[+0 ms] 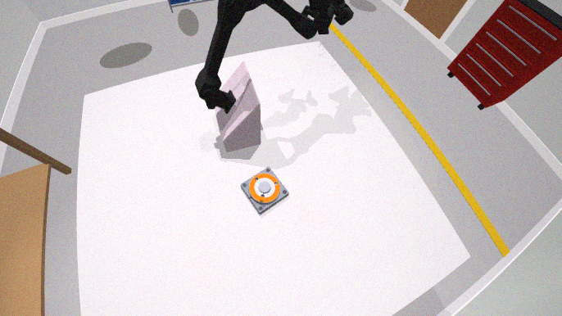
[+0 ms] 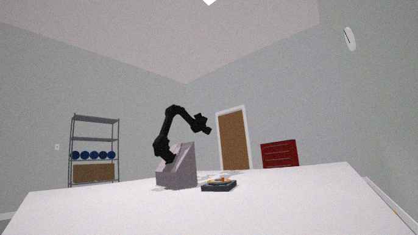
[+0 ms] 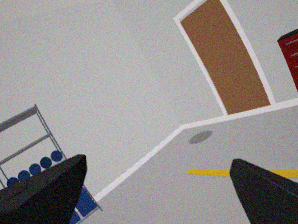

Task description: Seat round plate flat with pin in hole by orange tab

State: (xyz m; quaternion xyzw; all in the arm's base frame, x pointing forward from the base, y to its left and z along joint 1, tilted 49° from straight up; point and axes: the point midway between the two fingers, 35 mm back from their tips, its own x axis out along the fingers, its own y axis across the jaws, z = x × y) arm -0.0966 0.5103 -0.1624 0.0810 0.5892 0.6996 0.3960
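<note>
The grey square base lies 47 cm ahead of my gripper tip, 48 cm to the right of it and 38 cm below it.
</note>
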